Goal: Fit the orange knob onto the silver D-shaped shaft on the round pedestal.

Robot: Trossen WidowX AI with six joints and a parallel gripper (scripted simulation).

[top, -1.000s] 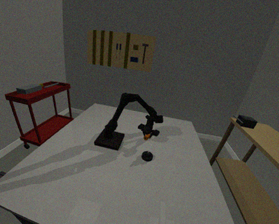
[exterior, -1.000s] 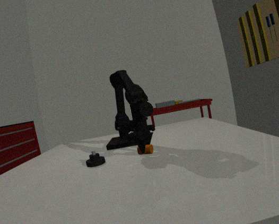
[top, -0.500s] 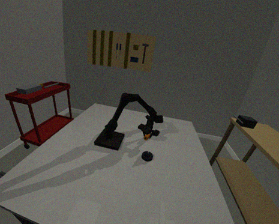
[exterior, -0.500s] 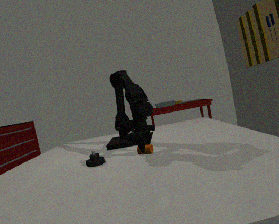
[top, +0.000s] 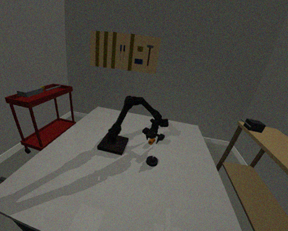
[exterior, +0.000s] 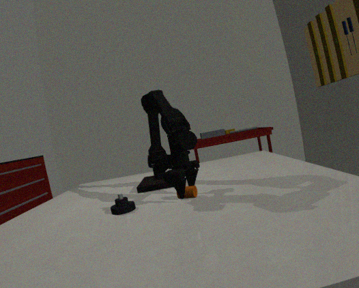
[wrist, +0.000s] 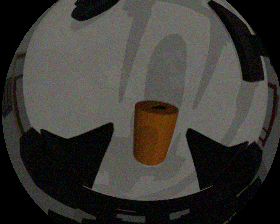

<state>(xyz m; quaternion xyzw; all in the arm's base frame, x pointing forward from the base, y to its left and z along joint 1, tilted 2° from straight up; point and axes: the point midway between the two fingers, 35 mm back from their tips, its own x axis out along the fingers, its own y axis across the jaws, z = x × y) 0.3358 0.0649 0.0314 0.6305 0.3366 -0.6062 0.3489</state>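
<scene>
Now: the orange knob 1 cm to the left of my gripper tip, 1 cm ahead of it and 1 cm above it. Also, from my gripper tip: black round pedestal: 23 cm to the right, 2 cm behind, 2 cm above.
</scene>
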